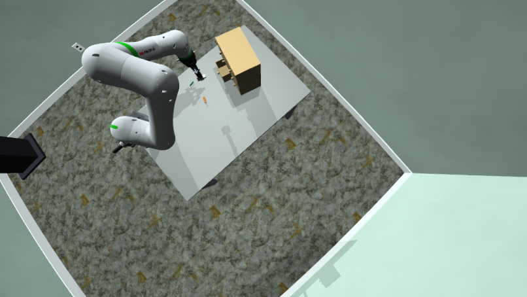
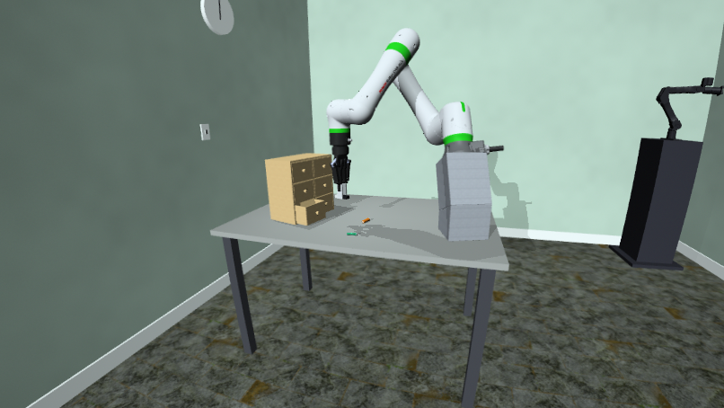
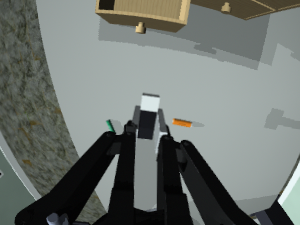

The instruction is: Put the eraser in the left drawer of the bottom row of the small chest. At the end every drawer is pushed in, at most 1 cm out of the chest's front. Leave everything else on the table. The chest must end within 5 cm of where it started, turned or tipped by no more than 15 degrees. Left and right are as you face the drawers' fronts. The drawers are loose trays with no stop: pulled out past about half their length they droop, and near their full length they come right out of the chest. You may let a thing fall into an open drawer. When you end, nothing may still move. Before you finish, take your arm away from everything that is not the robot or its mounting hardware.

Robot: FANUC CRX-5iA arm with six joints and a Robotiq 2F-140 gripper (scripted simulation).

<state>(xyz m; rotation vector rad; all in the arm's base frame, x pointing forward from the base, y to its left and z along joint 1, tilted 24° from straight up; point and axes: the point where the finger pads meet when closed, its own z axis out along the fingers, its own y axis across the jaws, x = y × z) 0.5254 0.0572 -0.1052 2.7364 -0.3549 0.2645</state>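
My hand is 30 mm above the eraser and 10 mm short of it. Also, from my hand: green stick 160 mm below, 110 mm to the left, 80 mm behind; orange stick 160 mm below, 90 mm behind, 70 mm to the right.
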